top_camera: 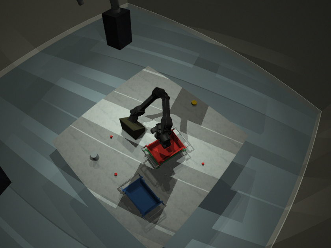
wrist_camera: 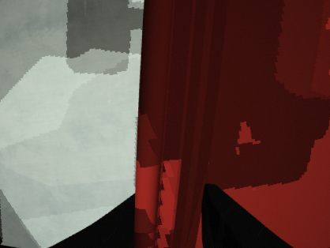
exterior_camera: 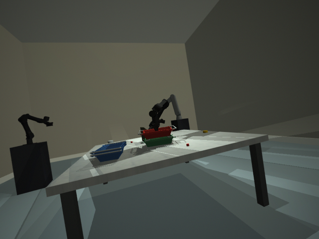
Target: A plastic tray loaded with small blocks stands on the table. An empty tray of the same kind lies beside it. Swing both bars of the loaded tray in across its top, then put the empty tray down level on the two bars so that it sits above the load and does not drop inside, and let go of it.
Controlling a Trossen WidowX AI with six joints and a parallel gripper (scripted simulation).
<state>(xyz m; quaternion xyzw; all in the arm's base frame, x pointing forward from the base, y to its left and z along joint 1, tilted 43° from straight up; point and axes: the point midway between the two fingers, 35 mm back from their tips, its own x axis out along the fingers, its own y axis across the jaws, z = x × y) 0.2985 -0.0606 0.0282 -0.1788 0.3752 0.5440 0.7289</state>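
My gripper tip is 6 cm short of the red tray, 3 cm to the left of it and 3 cm below it. Also, from my gripper tip: yellow disc (1 cm ahead, 56 cm to the left, 8 cm below); then grey cylinder (37 cm behind, 39 cm to the right, 5 cm below).
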